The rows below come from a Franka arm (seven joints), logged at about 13 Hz.
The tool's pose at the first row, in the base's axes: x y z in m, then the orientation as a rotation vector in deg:
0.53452, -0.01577, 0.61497, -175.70, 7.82, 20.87
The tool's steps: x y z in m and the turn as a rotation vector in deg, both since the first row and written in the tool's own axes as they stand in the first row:
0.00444, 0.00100, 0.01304, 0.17, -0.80, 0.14
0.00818, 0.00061, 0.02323, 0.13, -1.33, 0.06
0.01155, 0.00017, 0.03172, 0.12, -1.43, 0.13
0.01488, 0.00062, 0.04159, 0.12, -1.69, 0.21
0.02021, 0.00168, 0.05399, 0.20, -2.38, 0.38
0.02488, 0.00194, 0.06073, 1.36, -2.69, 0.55
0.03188, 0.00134, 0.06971, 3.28, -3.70, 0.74
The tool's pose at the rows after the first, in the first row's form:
0.53571, -0.01634, 0.60122, -175.36, 8.03, 22.07
0.53701, -0.01564, 0.59046, -175.27, 7.88, 22.88
0.53835, -0.01496, 0.58144, -175.25, 7.98, 23.04
0.53925, -0.01509, 0.57105, -175.19, 8.09, 23.44
0.54144, -0.01583, 0.55771, -174.95, 8.33, 24.48
0.54438, -0.01606, 0.55006, -173.74, 8.74, 24.73
0.54913, -0.01549, 0.53971, -171.60, 9.23, 25.86

